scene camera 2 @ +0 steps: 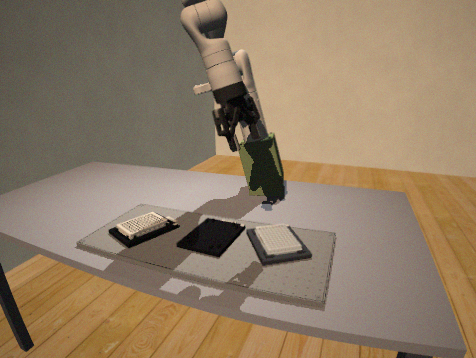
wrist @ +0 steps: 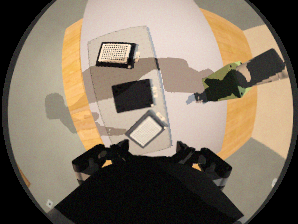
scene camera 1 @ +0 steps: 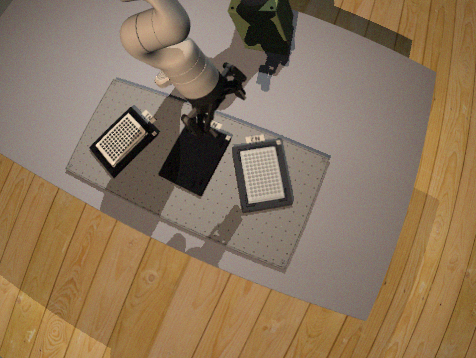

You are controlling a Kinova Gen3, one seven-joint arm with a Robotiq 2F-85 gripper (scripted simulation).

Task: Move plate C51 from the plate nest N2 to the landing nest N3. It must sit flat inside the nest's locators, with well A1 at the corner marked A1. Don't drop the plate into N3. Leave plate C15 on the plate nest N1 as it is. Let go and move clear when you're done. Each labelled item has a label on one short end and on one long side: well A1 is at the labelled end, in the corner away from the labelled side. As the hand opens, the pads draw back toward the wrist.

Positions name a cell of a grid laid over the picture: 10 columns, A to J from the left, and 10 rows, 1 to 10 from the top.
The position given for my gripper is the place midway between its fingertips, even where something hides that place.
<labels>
my gripper: scene camera 2 F5; wrist F7; scene camera 1 E4
</labels>
